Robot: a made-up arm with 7 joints.
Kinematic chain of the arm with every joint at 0, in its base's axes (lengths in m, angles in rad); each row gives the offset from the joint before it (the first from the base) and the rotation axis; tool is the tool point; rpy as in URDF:
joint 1: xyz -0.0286 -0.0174 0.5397 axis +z
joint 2: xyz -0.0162 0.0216 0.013 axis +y
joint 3: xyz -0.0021 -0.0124 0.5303 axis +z
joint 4: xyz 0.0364 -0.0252 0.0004 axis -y
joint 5: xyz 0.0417 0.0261 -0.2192 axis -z
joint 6: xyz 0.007 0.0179 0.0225 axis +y
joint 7: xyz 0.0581 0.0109 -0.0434 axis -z
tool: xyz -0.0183 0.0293 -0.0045 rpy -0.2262 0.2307 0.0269
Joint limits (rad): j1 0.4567..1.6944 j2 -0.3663..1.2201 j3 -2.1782..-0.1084 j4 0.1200..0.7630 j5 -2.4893..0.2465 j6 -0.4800..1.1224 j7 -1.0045..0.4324
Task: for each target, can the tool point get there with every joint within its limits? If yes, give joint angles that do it. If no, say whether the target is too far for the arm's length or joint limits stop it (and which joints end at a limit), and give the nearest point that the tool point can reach.
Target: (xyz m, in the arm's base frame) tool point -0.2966 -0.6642 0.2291
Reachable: no: joint limits stop it (at a limit: joint 2, joint 3, joint 5, joint 6, joint 7) | nearest point -0.1571 -0.3275 0.8087 | short by 0.685 m
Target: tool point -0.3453 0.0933 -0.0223
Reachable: no: joint limits stop it (at a limit: joint 1, joint 2, joint 3, joint 7) | nearest point -0.1210 0.3435 0.4528 | short by 0.582 m
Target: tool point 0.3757 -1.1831 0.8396
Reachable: no: too far | nearest point 0.0991 -0.3855 0.9229 | short by 0.848 m
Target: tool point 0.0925 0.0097 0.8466
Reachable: yes | joints 1.2426 0.2598 -1.9912 0.2096 -1.3658 -0.3165 -0.8841
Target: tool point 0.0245 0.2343 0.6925
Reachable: yes | joints 1.4703 0.7218 -0.9410 0.2072 -1.0793 0.1956 0.2861
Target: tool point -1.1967 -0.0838 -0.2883
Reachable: no: too far | nearest point -0.1492 0.3502 0.4739 | short by 1.366 m
